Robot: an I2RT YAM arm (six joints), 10 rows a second.
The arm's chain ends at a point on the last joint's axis. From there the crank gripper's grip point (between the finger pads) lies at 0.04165 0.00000 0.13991 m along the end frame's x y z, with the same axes.
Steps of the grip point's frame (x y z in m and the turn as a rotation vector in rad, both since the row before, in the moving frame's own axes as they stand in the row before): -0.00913, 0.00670, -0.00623, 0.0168, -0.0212, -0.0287; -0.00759, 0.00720, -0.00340, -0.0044, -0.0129, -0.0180; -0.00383, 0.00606, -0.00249, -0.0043, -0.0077, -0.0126; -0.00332, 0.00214, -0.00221, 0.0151, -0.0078, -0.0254; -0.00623, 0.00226, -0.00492, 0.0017, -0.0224, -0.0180; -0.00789, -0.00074, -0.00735, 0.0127, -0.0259, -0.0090; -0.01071, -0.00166, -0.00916, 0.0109, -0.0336, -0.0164; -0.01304, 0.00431, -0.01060, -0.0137, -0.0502, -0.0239; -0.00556, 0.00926, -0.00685, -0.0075, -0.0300, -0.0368; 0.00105, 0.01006, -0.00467, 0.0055, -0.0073, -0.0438; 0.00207, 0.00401, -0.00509, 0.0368, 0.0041, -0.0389
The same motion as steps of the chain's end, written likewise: -0.00610, 0.01021, -0.00705, 0.0168, -0.0212, -0.0287; -0.00578, 0.00732, -0.00393, -0.0044, -0.0129, -0.0180; -0.00275, 0.00598, -0.00281, -0.0043, -0.0077, -0.0126; -0.00219, 0.00530, -0.00251, 0.0151, -0.0078, -0.0254; -0.00308, 0.00322, -0.00582, 0.0017, -0.0224, -0.0180; -0.00424, 0.00140, -0.00837, 0.0127, -0.0259, -0.0090; -0.00597, 0.00052, -0.01047, 0.0109, -0.0336, -0.0164; -0.00598, 0.00329, -0.01251, -0.0137, -0.0502, -0.0239; -0.00134, 0.00966, -0.00804, -0.0075, -0.0300, -0.0368; 0.00213, 0.01263, -0.00496, 0.0055, -0.0073, -0.0438; 0.00163, 0.01078, -0.00479, 0.0368, 0.0041, -0.0389
